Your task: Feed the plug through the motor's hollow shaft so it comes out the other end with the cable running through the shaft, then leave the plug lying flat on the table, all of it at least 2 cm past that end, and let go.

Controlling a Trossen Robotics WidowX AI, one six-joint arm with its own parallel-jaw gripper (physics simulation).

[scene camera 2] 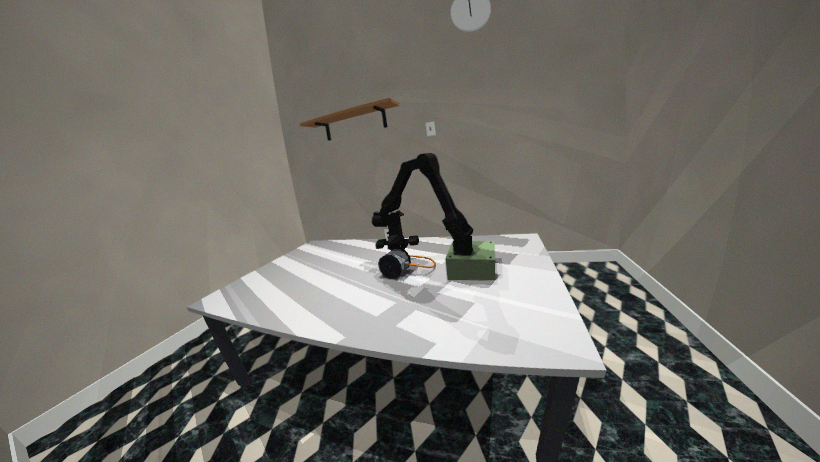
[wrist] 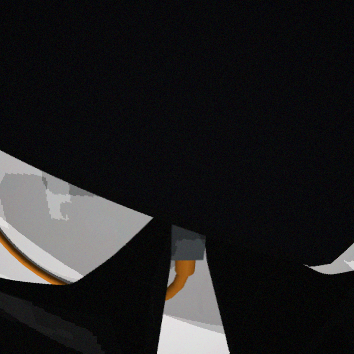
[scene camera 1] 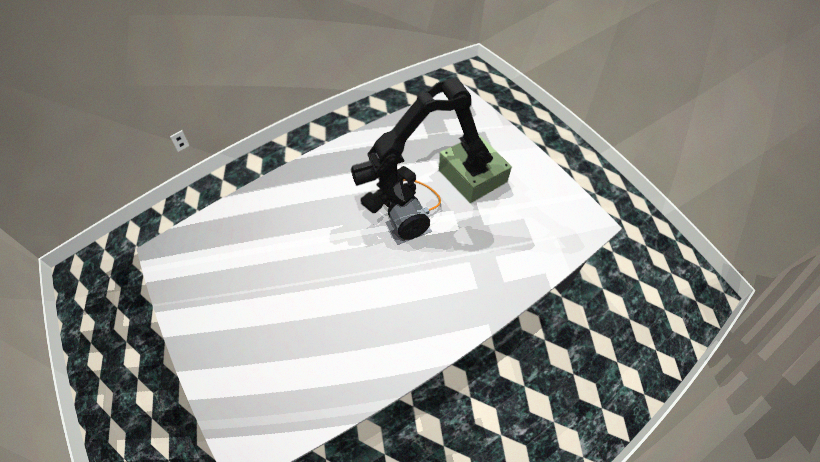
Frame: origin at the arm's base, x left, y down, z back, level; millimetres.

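Where they show: gripper, between the fingertips: (wrist: 187, 219); arm's base, origin of its link: (scene camera 2: 463, 251) (scene camera 1: 475, 167).
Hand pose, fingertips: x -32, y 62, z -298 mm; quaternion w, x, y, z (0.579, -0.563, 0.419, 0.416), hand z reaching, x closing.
Each offset is from my fingertips to the top centre of the thing. Level surfaces: height alone.
The motor {dx +86, dy -76, dz +24 mm} (scene camera 1: 403, 211) (scene camera 2: 398, 264) is a grey cylinder lying on its side on the table, with a black round end facing the scene cameras. My gripper (scene camera 1: 400, 198) (scene camera 2: 400, 250) (wrist: 187, 219) is close against its far end, low over the table, and is shut on the dark grey plug {dx -1, dy -9, dz +0 mm} (wrist: 188, 243). The plug's rear shows between the fingers; its front is hidden behind a large black shape filling the top of the wrist view, so I cannot tell whether it is inside the shaft. The orange cable (scene camera 1: 439, 199) (scene camera 2: 434, 264) (wrist: 22, 259) loops from the plug to the motor's side.
The arm stands on a green base block (scene camera 1: 459, 176) (scene camera 2: 470, 268), to the right of the motor and the cable loop. The white table {dy +26 mm} (scene camera 1: 321, 332) (scene camera 2: 321, 324) bears striped light and shadows. A wooden wall shelf (scene camera 2: 350, 113) hangs behind.
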